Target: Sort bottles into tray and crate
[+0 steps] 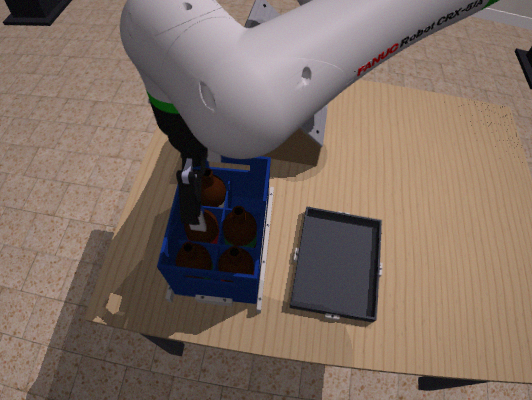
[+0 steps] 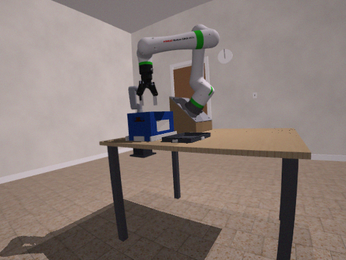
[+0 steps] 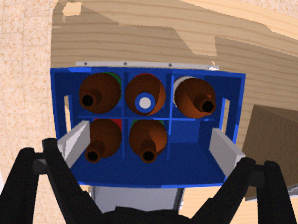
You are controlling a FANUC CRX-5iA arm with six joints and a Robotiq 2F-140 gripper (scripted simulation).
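My gripper is now 10 mm short of the capped bottle, 30 mm to the left of it and 140 mm above it. Round my hand: dark grey tray: 10 mm ahead, 290 mm to the left, 220 mm below; then blue crate: 20 mm to the left, 150 mm below.
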